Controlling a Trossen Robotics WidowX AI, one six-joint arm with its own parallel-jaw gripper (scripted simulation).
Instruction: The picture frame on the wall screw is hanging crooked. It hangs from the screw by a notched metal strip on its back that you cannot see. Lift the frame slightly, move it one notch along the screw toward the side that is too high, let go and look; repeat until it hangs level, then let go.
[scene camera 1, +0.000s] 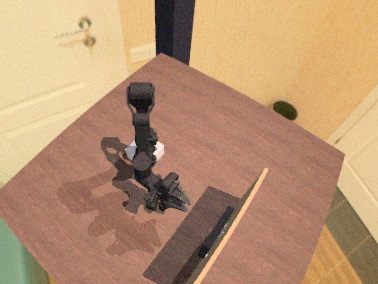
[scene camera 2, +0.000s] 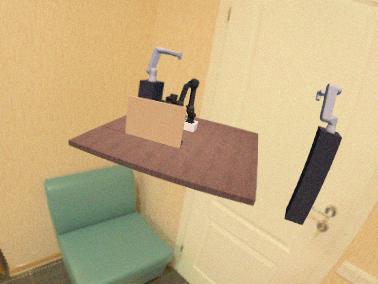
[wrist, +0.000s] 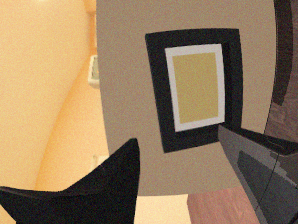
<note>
In view: my gripper (scene camera 1: 188, 207), a picture frame (wrist: 197, 77) and a wall panel (scene camera 2: 163, 123).
My gripper shows as well in the wrist view (wrist: 179, 138). The wall panel also shows in the wrist view (wrist: 126, 90). Scene camera 2 does not show the picture frame, which is hidden by the wall panel.
</note>
